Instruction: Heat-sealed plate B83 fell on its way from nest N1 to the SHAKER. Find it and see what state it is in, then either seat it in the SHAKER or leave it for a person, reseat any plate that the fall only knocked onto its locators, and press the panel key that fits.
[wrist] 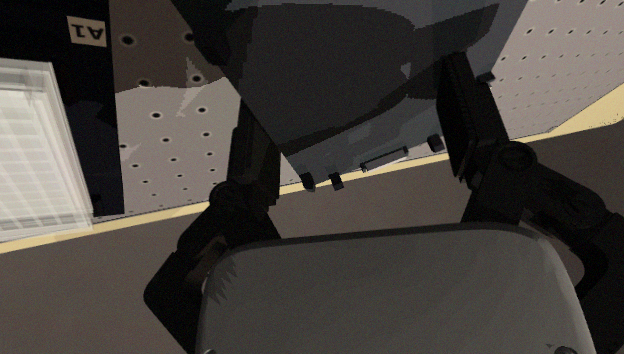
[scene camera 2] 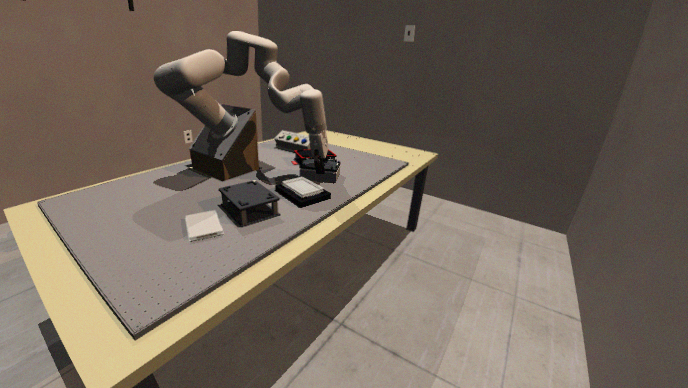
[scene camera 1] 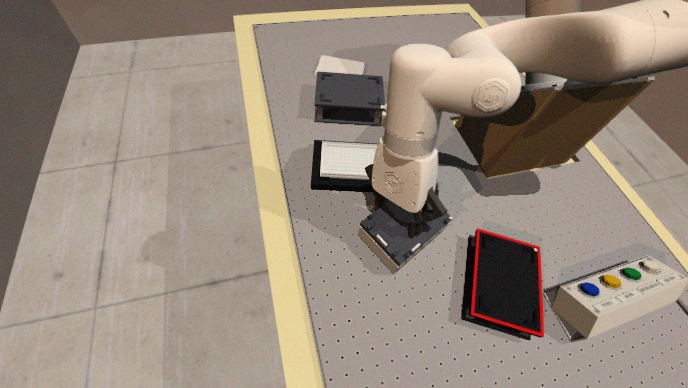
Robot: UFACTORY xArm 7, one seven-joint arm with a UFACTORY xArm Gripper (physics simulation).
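Frame: origin at the arm's base, x left, y back, z up, level; metres.
Where they show: gripper, between the fingertips: [wrist: 349,97] [scene camera 2: 322,167] [scene camera 1: 397,220]; arm's base, origin of its link: [scene camera 2: 225,126] [scene camera 1: 551,87].
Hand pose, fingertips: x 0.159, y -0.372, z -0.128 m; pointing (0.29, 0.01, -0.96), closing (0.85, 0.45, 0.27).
Observation:
Each offset is from my fingertips to the centre of the thing. "pt": to the spot under its first point.
My gripper [scene camera 1: 415,221] [scene camera 2: 320,165] [wrist: 349,97] is open and empty. Its fingers straddle the dark top deck of a beige-based unit @(pt dy -0.022, dx +0.047, dz +0.010 m) [scene camera 1: 396,244] [scene camera 2: 325,172] [wrist: 323,68] that stands turned at an angle mid-table. A white sealed plate @(dy +0.027, dx -0.498, dz -0.038 m) [scene camera 1: 339,65] [scene camera 2: 203,225] lies flat on the table behind a raised dark nest @(dy +0.009, dx -0.354, dz -0.014 m) [scene camera 1: 349,94] [scene camera 2: 248,195]. A white well plate @(dy -0.040, dx -0.166, dz -0.013 m) [scene camera 1: 346,159] [scene camera 2: 302,185] sits on a black nest @(dy -0.040, dx -0.166, dz -0.032 m) [scene camera 1: 335,183] [wrist: 95,114] left of my wrist; I cannot tell whether it is seated flat. The key panel @(dy +0.344, dx +0.229, dz -0.004 m) [scene camera 1: 580,305] [scene camera 2: 292,139] is at the right.
A black nest with a red outline @(dy +0.154, dx +0.149, dz -0.022 m) [scene camera 1: 507,283] [scene camera 2: 302,153] lies between the beige unit and the panel. The brown robot base [scene camera 1: 536,129] [scene camera 2: 225,152] stands at the back right. The yellow table edge @(pt dy -0.223, dx -0.130, dz -0.058 m) [scene camera 1: 268,200] [wrist: 144,215] runs along the left.

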